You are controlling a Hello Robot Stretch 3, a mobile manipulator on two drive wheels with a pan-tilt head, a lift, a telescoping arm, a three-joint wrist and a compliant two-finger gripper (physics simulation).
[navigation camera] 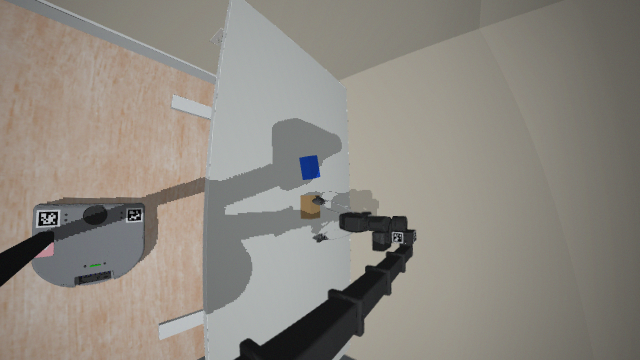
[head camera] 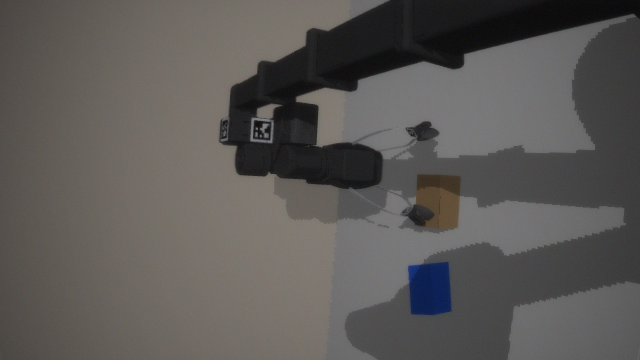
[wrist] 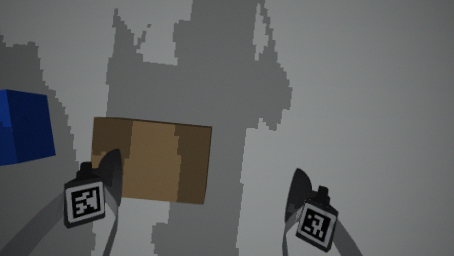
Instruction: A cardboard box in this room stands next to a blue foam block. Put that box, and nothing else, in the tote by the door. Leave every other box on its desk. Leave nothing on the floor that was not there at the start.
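Where they show: gripper, fingertip midpoint: (navigation camera: 313, 218) (head camera: 432, 174); robot's base at its link origin: (navigation camera: 96, 214).
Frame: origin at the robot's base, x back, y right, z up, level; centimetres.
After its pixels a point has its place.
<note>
The brown cardboard box (head camera: 447, 192) {x -1.1, y 58.4, z 75.2 cm} (navigation camera: 306, 209) {x -1.8, y 58.4, z 75.1 cm} (wrist: 155, 162) stands on the light grey desk (head camera: 510, 100) {x 14.0, y 47.5, z 72.0 cm} (navigation camera: 270, 65) {x -55.2, y 42.6, z 72.0 cm} (wrist: 380, 90). The blue foam block (head camera: 430, 289) {x -17.9, y 59.4, z 76.5 cm} (navigation camera: 309, 167) {x -17.9, y 59.3, z 76.3 cm} (wrist: 32, 127) stands beside it with a gap between, at the left edge in the wrist view. My gripper (head camera: 424, 173) {x 1.9, y 60.5, z 76.9 cm} (navigation camera: 320, 219) {x 1.9, y 60.5, z 76.9 cm} (wrist: 207, 178) {x 1.9, y 60.5, z 76.9 cm} is open and holds nothing. In the wrist view its left finger overlaps the box's left part, and its right finger is well to the right of the box. Whether a finger touches the box cannot be told. The tote does not show.
The wall (head camera: 150, 225) {x -11.7, y 103.9, z 116.6 cm} (navigation camera: 450, 150) {x -25.8, y 104.2, z 123.3 cm} rises along the desk's far edge, close to my wrist. My arm (head camera: 365, 45) {x 9.5, y 30.6, z 112.1 cm} (navigation camera: 310, 320) {x 8.4, y 18.7, z 109.6 cm} reaches across the desk. My base (navigation camera: 105, 250) {x 13.7, y 3.3, z 16.0 cm} stands on the wooden floor (navigation camera: 85, 125) {x -39.6, y -6.5, z 0.1 cm} on the desk's near side. Shadows cross the desk top.
</note>
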